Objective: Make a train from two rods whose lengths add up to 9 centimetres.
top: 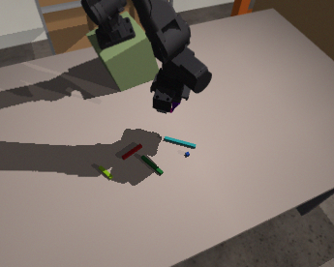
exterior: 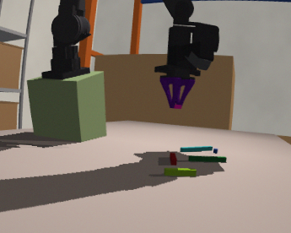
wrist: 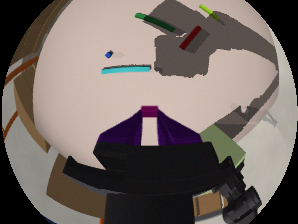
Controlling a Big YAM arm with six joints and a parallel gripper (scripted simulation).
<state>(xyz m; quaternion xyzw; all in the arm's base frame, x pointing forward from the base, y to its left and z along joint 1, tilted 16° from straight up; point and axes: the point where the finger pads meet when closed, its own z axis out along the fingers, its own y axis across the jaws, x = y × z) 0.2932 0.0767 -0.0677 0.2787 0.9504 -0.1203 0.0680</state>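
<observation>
The turquoise rod is 60 mm ahead of my hand, 20 mm to the left of it and 110 mm below it. From my hand the other things lie so: magenta rod (10 mm ahead); then red rod (50 mm ahead, 130 mm to the right, 110 mm below); then blue rod (110 mm ahead, 30 mm to the left, 110 mm below).
</observation>
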